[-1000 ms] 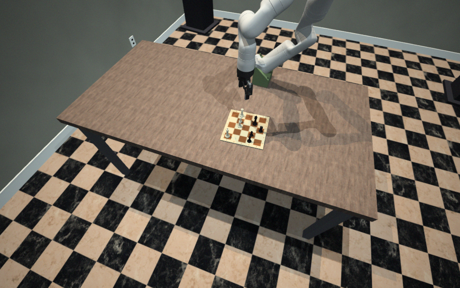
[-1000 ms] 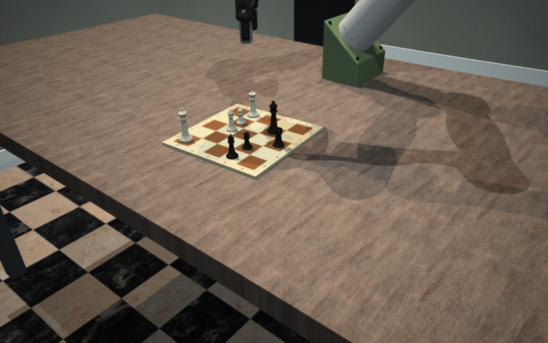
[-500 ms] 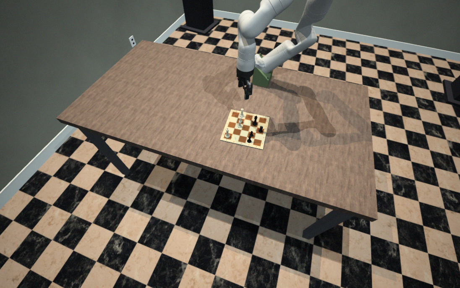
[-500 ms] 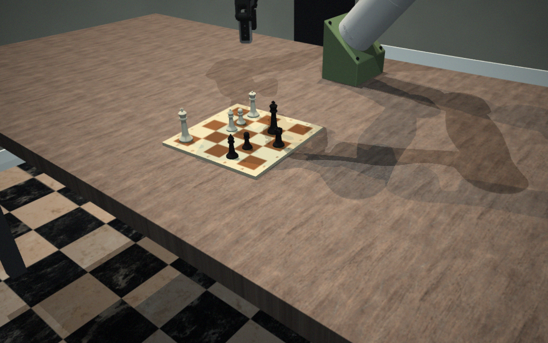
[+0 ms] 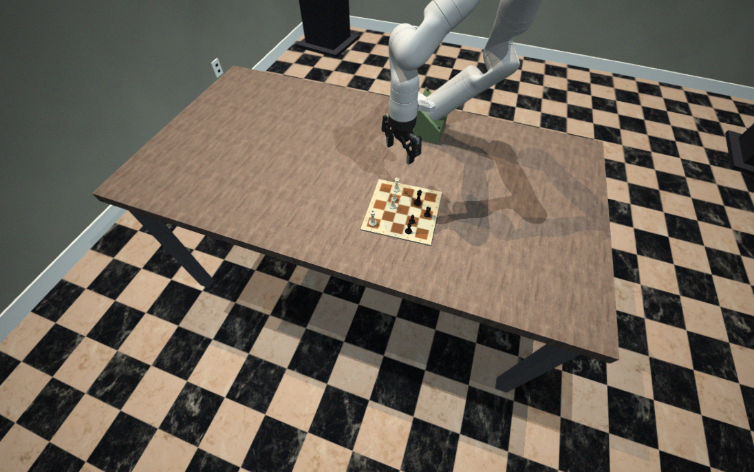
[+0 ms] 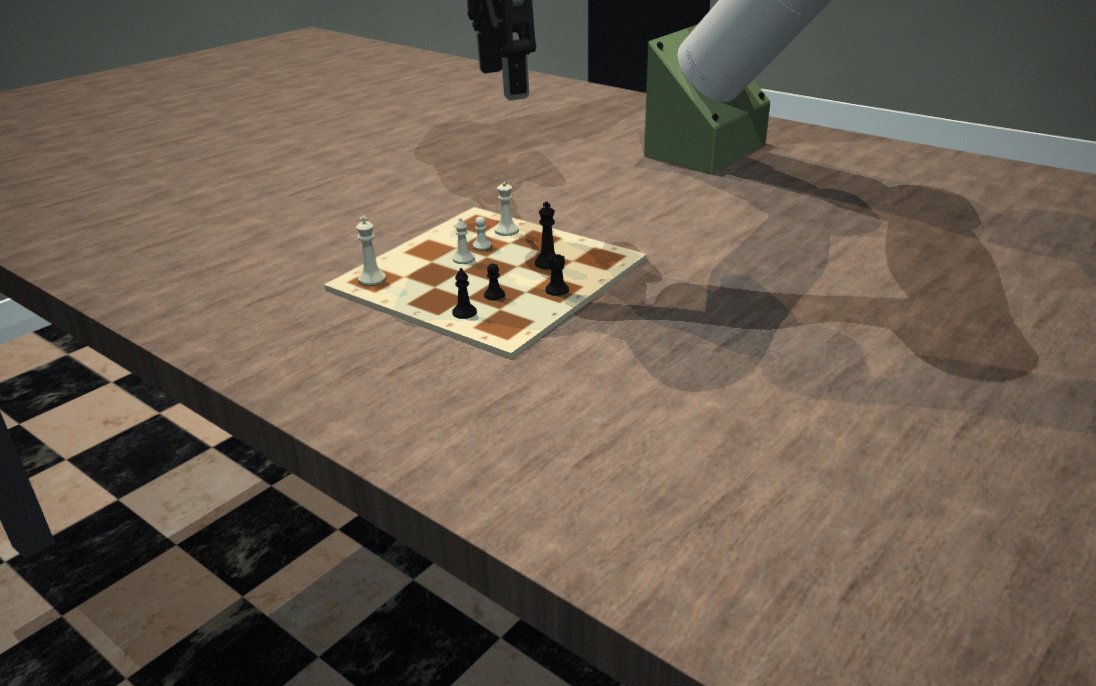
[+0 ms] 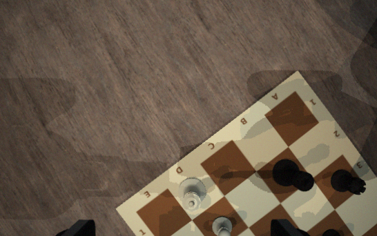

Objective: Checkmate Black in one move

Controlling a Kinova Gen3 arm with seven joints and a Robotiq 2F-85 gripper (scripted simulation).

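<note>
The white queen lies 1 cm ahead of my hand and 13 cm below it. From my hand the other things lie so: white pawn 5 cm ahead, 1 cm to the left, 14 cm below; then black king 3 cm ahead, 9 cm to the left, 12 cm below; then white bishop 8 cm ahead, 2 cm to the left, 13 cm below.
</note>
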